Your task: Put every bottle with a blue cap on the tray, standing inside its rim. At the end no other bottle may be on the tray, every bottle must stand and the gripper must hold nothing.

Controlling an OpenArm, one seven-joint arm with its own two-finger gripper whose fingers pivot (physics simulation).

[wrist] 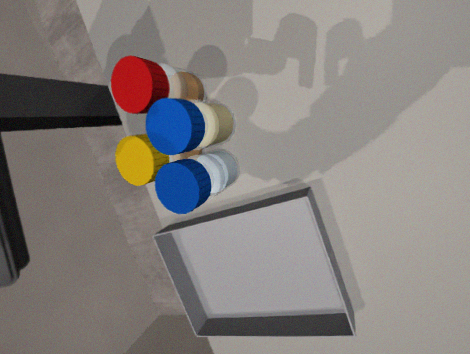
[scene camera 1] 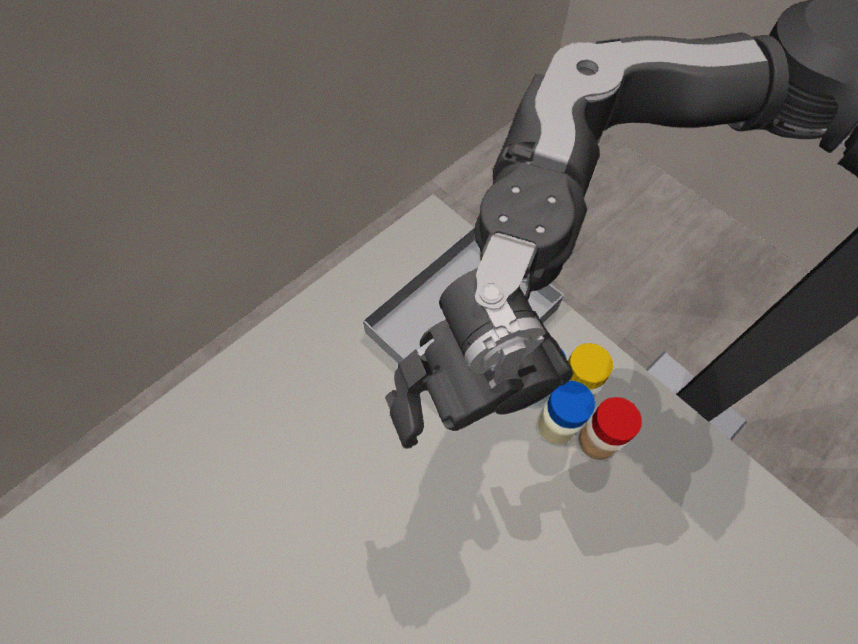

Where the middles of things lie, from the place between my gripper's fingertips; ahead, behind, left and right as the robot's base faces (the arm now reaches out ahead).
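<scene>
I find the blue-capped bottle [wrist: 183, 185] 210 mm below my hand and 140 mm behind it. Counting from my hand again, the red-capped bottle [scene camera 1: 616, 421] is 110 mm to the left, 150 mm behind and 210 mm below, while the yellow-capped bottle [scene camera 1: 592, 364] sits 40 mm to the left, 180 mm behind and also 210 mm below. The grey tray [scene camera 1: 397, 325] is 240 mm below my hand, 150 mm behind it and 150 mm to the right of it.
</scene>
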